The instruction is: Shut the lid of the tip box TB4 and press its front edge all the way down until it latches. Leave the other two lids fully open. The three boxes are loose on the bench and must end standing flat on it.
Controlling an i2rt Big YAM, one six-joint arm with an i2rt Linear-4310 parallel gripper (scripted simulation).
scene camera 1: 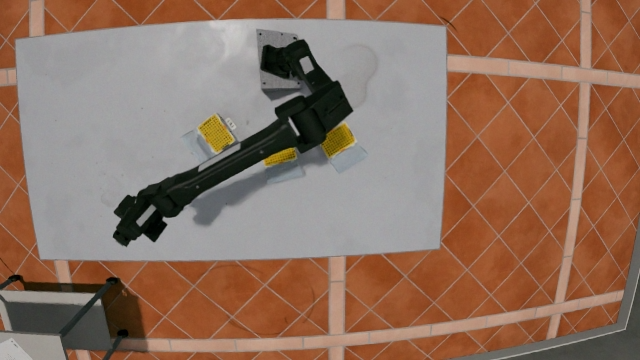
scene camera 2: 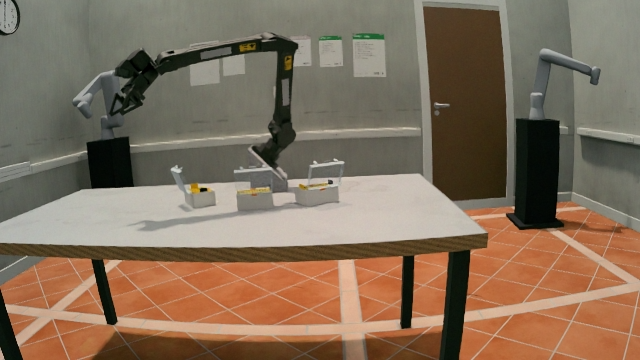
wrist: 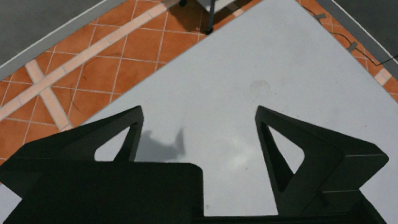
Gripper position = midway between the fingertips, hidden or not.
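I can see my gripper [wrist: 199, 112]. There is a lid [scene camera 2: 252, 181] in the scene too, and I also see another lid [scene camera 2: 329, 174].
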